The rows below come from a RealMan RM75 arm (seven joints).
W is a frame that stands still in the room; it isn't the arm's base.
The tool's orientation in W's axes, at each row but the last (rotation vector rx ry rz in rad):
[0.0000 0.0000 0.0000]
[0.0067 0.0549 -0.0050]
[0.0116 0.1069 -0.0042]
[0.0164 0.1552 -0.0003]
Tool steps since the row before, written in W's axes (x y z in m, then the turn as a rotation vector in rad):
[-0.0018 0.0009 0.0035 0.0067 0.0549 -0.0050]
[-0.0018 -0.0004 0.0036 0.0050 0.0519 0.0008]
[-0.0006 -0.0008 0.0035 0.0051 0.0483 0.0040]
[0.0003 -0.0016 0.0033 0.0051 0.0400 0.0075]
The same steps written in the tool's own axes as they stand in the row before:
[-0.0018 0.0009 0.0035 0.0067 0.0549 -0.0050]
[-0.0020 -0.0004 0.0035 0.0047 0.0519 0.0007]
[-0.0010 -0.0008 0.0034 0.0045 0.0484 0.0040]
[-0.0002 -0.0015 0.0033 0.0039 0.0401 0.0075]

